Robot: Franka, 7 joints.
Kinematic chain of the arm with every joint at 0, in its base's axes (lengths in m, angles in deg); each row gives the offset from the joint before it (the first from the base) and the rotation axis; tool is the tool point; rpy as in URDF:
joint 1: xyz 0 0 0.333 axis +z
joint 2: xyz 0 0 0 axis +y
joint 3: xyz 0 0 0.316 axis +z
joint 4: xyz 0.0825 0 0 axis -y
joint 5: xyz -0.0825 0 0.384 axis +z
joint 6: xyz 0 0 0 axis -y
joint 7: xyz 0.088 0 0 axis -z
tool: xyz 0 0 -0.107 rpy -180 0 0
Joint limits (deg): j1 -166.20..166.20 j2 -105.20..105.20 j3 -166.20..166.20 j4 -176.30..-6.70 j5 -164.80..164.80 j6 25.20..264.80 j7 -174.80..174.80
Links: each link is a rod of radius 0.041 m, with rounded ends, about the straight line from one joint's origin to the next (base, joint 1, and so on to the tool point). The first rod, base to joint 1, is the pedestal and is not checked.
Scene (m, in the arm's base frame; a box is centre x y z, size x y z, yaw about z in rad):
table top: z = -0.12
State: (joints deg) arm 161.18 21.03 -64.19 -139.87 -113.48 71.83 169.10
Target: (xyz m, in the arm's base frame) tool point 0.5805 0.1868 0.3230
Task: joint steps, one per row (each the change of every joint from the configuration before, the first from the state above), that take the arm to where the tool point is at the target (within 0.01 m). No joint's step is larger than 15 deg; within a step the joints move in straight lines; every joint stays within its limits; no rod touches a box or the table.
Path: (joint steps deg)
1: -3.25 -14.35 -12.64 5.70 -1.19 3.51 0.00
2: -3.25 -14.35 -12.64 5.71 -1.19 3.51 0.00
3: -3.25 -14.35 -12.63 5.70 -1.19 3.51 0.00
4: -3.24 -14.35 -12.64 5.71 -1.19 3.51 0.00

